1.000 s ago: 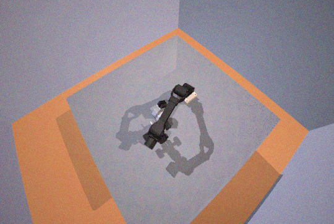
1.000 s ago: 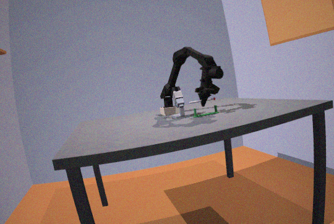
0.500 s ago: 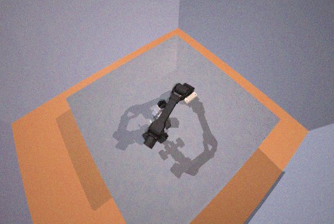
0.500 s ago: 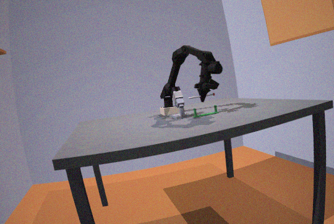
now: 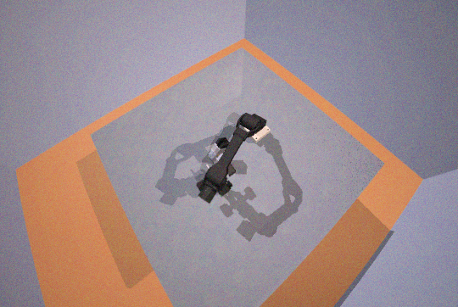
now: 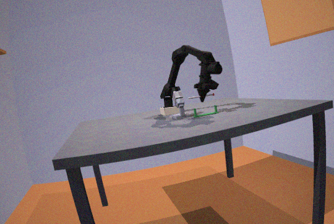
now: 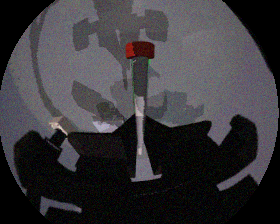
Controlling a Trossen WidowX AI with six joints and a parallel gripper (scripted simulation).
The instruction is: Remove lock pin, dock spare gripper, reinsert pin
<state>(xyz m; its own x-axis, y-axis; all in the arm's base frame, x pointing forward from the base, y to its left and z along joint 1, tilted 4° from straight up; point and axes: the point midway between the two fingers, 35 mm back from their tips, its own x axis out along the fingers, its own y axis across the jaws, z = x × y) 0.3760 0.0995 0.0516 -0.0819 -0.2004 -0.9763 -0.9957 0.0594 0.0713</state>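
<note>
My gripper tip is now 50 mm above the green bar-shaped rack, 10 mm to the right of it and 10 mm short of it. Round my gripper tip: spare gripper 110 mm behind, 100 mm to the right, 40 mm above; then grey socket mount 100 mm to the right, 90 mm behind, 20 mm below.
</note>
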